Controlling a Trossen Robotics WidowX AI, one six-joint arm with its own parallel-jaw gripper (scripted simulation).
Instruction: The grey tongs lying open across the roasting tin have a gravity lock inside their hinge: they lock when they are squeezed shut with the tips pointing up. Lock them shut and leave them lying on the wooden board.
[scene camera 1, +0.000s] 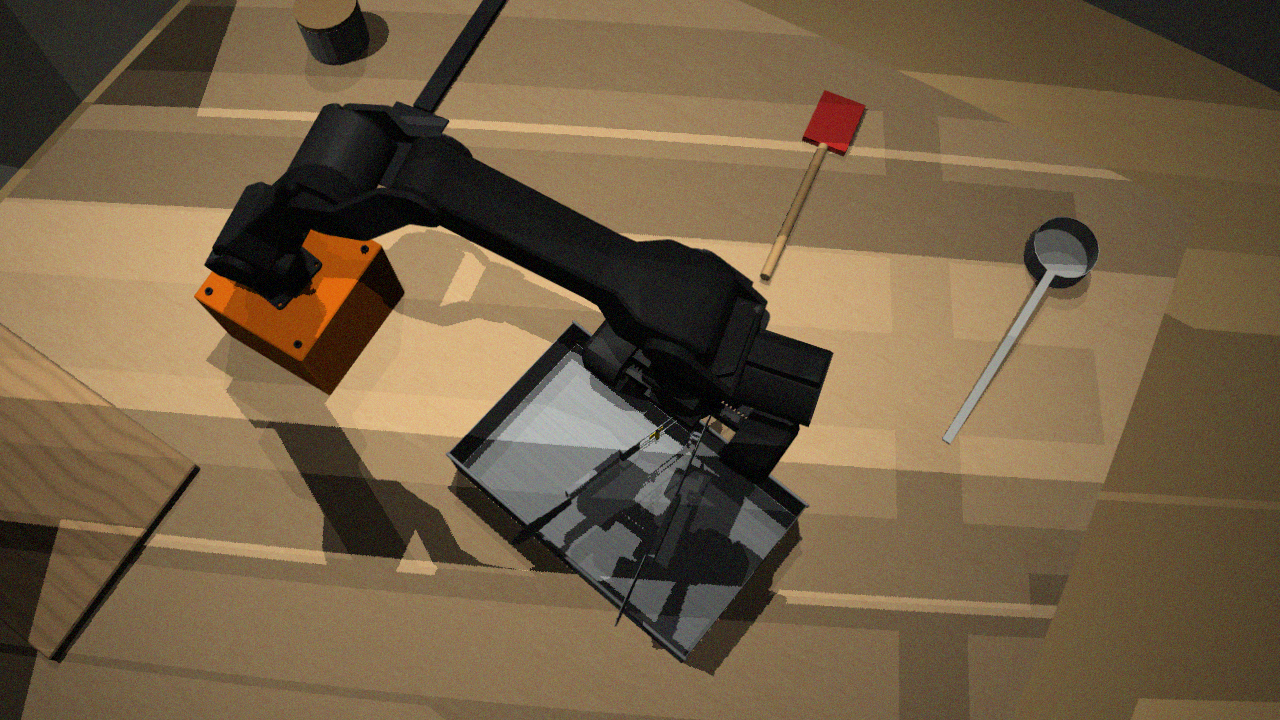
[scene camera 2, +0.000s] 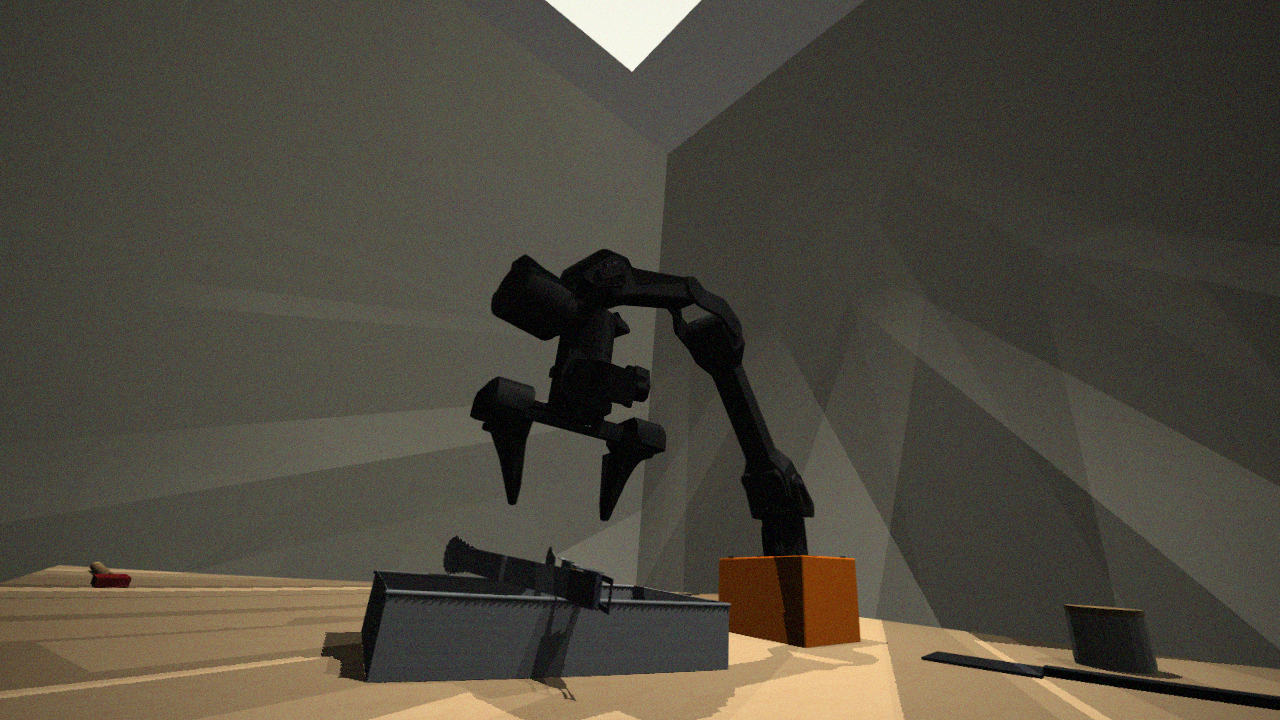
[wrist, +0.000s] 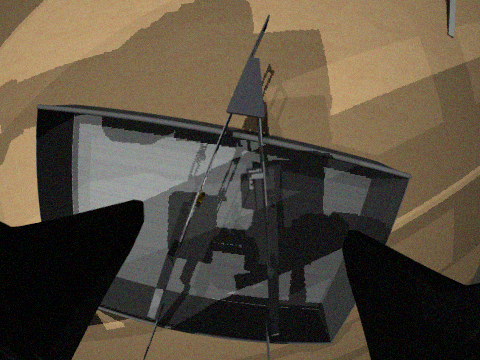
Labels:
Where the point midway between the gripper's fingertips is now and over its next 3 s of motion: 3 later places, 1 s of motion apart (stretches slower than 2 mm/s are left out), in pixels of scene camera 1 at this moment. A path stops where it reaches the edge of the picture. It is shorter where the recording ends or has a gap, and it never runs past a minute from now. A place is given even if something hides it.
The gripper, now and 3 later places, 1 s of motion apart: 688, 423; 662, 452; 663, 467; 659, 475

